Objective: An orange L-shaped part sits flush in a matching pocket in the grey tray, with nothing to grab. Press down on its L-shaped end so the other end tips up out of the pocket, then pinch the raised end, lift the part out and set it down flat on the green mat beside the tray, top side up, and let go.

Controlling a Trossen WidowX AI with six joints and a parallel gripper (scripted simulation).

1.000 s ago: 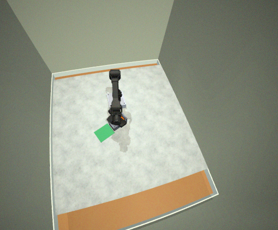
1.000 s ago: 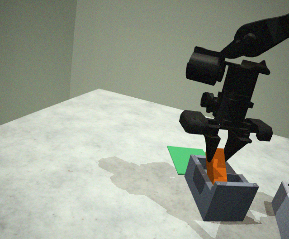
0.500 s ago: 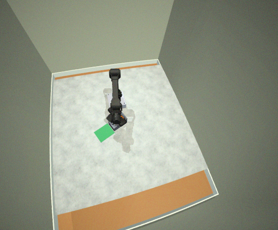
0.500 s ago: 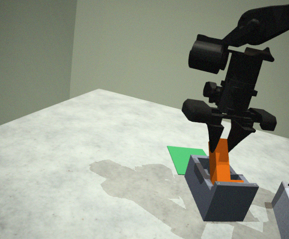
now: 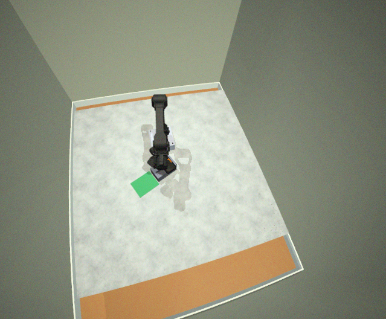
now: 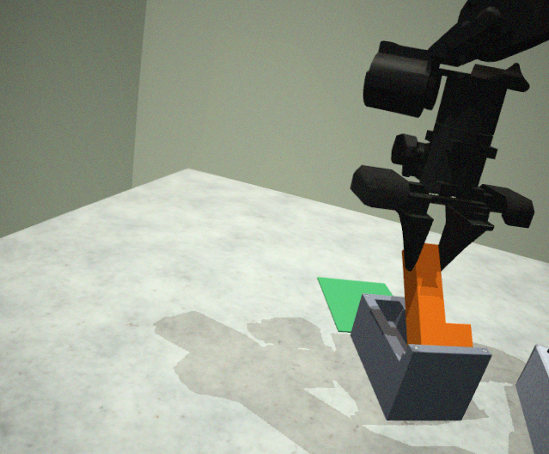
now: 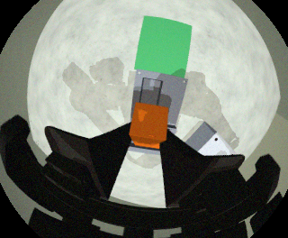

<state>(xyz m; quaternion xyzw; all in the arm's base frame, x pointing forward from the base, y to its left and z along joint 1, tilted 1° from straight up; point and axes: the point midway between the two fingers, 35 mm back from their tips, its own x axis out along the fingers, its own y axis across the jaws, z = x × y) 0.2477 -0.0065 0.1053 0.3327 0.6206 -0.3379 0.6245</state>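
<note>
The green mat lies 150 mm below my gripper tip, 130 mm to the right of it and 70 mm ahead of it. From my gripper tip the other things lie so: orange L-shaped part: 30 mm below, 30 mm behind, 20 mm to the left.
</note>
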